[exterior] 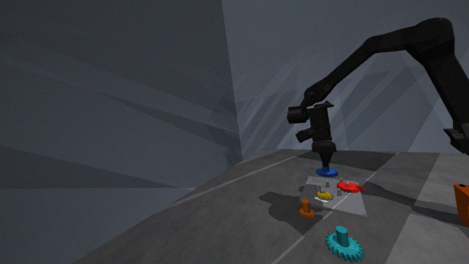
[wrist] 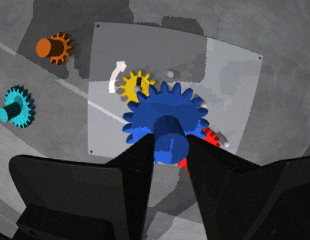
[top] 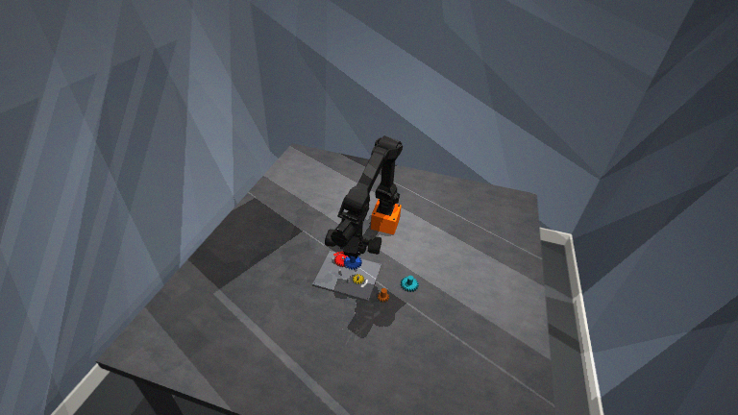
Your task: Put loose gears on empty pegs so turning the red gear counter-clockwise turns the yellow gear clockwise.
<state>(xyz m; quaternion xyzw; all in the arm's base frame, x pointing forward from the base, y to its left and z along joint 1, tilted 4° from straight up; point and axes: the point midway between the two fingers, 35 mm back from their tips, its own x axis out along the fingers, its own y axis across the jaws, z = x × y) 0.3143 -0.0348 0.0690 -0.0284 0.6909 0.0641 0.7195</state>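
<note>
Right now the orange gear is 5 cm ahead of my gripper tip, 13 cm to the left of it and 9 cm below it. The rest, counted from my gripper tip: yellow gear (1 cm ahead, 3 cm to the left, 9 cm below); then blue gear (1 cm below); then white arrow (2 cm ahead, 5 cm to the left, 10 cm below).
</note>
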